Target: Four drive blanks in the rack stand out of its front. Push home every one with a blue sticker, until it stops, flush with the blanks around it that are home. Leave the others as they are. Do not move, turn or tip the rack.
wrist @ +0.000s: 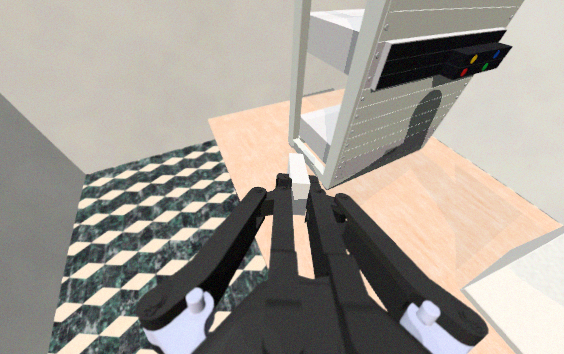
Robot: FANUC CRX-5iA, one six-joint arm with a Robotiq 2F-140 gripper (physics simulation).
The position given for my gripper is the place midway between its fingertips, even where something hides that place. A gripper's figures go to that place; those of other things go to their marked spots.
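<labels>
My gripper (294, 166) sits 0.22 m from the lens. Then I look at a rack (405, 72), and that one is 0.54 m from the lens.
</labels>
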